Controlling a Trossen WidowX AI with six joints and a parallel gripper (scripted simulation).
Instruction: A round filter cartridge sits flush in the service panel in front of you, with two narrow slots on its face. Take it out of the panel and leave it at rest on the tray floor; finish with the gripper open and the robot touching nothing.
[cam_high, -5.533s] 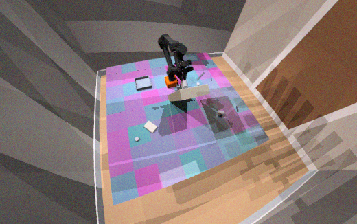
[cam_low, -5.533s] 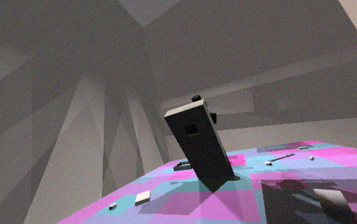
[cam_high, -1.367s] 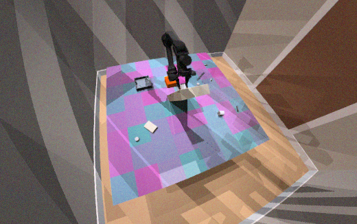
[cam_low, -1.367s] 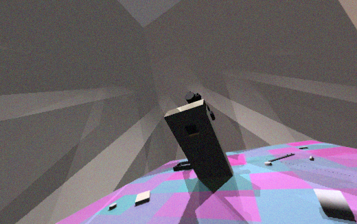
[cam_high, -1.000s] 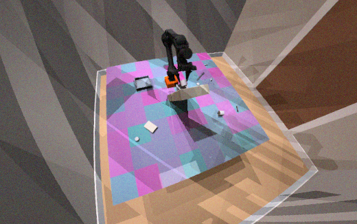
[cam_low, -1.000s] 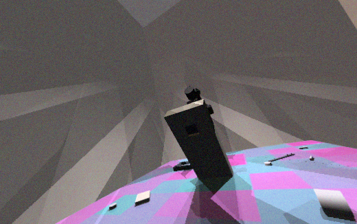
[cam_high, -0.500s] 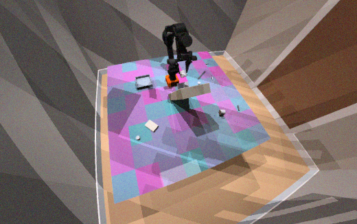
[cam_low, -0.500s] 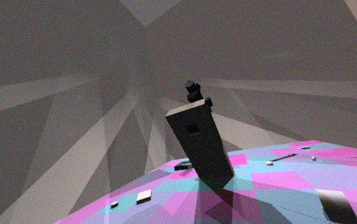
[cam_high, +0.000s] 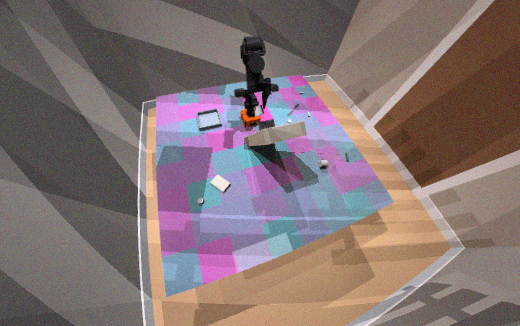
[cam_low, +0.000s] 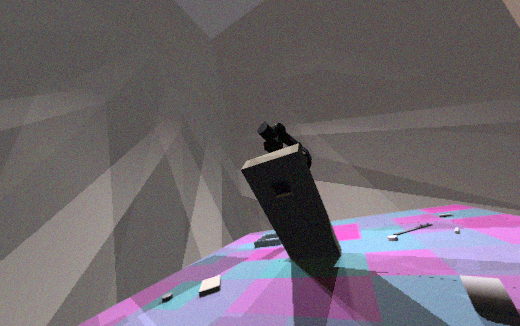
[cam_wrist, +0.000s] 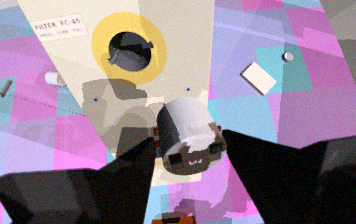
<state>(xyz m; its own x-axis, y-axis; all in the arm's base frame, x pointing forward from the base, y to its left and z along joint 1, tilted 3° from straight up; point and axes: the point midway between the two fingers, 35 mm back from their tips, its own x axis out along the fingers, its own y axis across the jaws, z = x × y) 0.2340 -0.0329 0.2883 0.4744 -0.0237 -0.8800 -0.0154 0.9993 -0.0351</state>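
The grey framed dish is 310 mm behind my gripper tip, 240 mm to the right of it and 310 mm below it. Round my gripper tip: round filter cartridge right at my gripper tip; then flat white block 170 mm ahead, 250 mm to the right, 310 mm below.
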